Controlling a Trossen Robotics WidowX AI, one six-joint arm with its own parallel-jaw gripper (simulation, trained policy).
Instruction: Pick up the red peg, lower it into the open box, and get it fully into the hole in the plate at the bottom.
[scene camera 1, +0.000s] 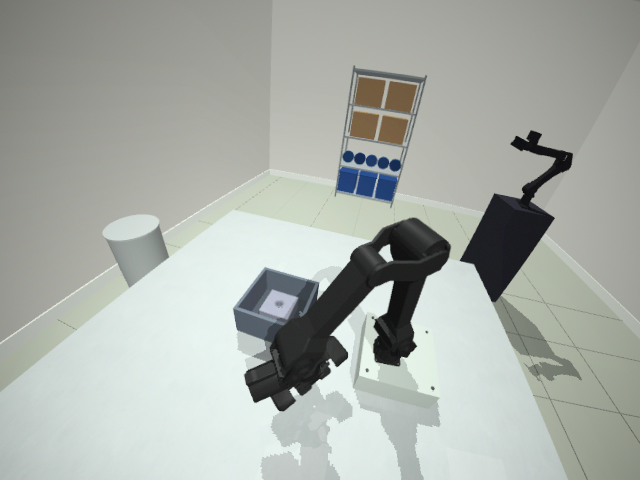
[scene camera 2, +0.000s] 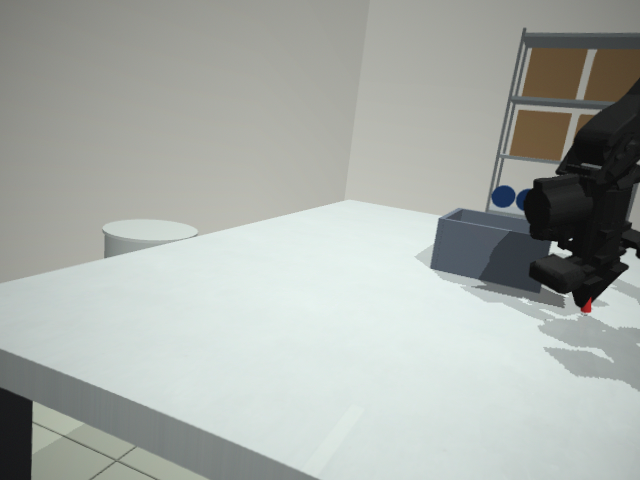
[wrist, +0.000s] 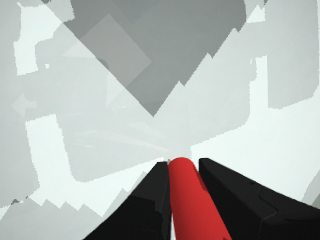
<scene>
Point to my gripper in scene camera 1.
311, 376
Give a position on a grey box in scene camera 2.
490, 247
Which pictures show my gripper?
Scene camera 1, scene camera 2 and the wrist view: all of them.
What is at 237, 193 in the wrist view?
My gripper.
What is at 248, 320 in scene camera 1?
A grey box.
</scene>
